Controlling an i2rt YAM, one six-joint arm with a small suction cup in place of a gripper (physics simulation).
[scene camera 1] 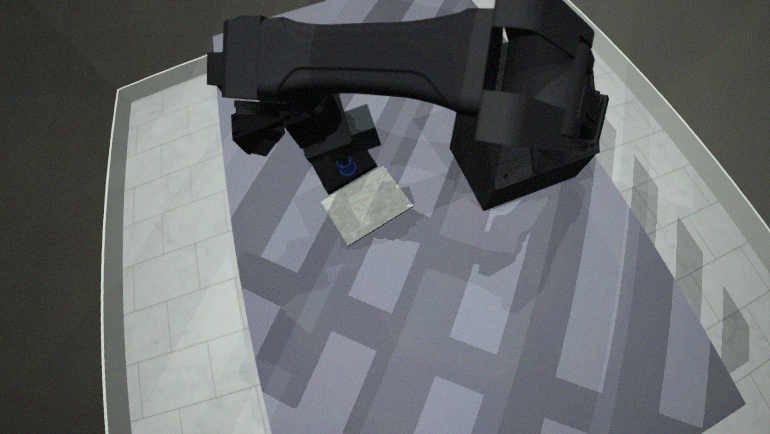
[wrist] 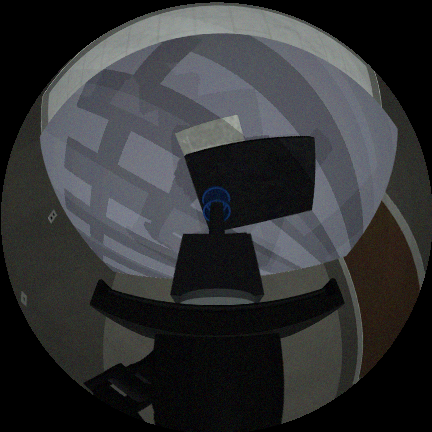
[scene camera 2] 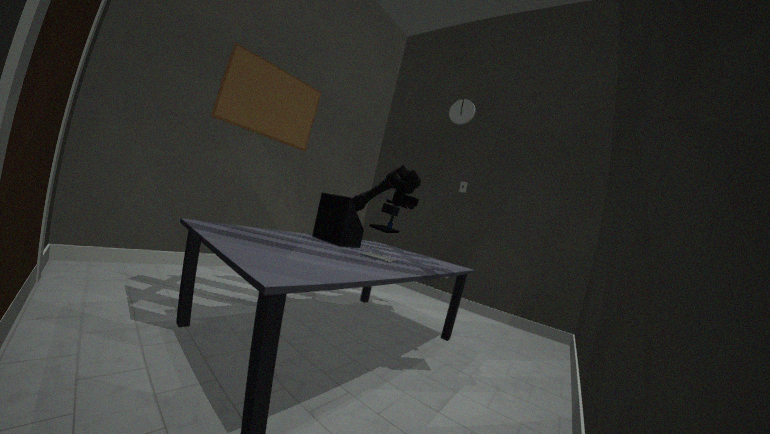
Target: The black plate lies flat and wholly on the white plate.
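Where they show: hand at its tool point: [scene camera 1: 350, 171] [wrist: 216, 193]; arm's base at its link origin: [scene camera 2: 344, 214].
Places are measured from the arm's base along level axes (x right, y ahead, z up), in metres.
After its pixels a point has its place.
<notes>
The black plate [scene camera 1: 331, 180] {x 0.013, y 0.397, z -0.018 m} [scene camera 2: 381, 229] {x 0.135, y 0.406, z -0.027 m} [wrist: 272, 175] {x 0.082, y 0.387, z -0.019 m} hangs roughly level in the air under my suction cup [scene camera 1: 346, 166] [scene camera 2: 390, 224] [wrist: 216, 204] {x 0.022, y 0.362, z -0.024 m}. The blue cup is on its top face, near one end of the plate in the wrist view. The white plate [scene camera 1: 367, 207] {x 0.017, y 0.349, z -0.171 m} [scene camera 2: 386, 259] {x 0.040, y 0.405, z -0.171 m} [wrist: 210, 135] {x 0.016, y 0.399, z -0.171 m} lies flat on the table. In the second scene view a clear gap shows between the black plate and the table. In the wrist view the black plate covers part of the white plate; in the first scene view it appears beside the white plate's upper left edge.
The table [scene camera 1: 442, 307] {x -0.232, y 0.275, z -0.177 m} [scene camera 2: 258, 264] {x 0.758, y 0.492, z -0.177 m} carries striped shadows. The arm's black base [scene camera 1: 523, 169] {x -0.061, y 0.054, z -0.059 m} [scene camera 2: 335, 221] {x 0.105, y 0.049, z -0.051 m} stands on it, right of the white plate in the first scene view. The arm's upper links cross above the table at the top of that view.
</notes>
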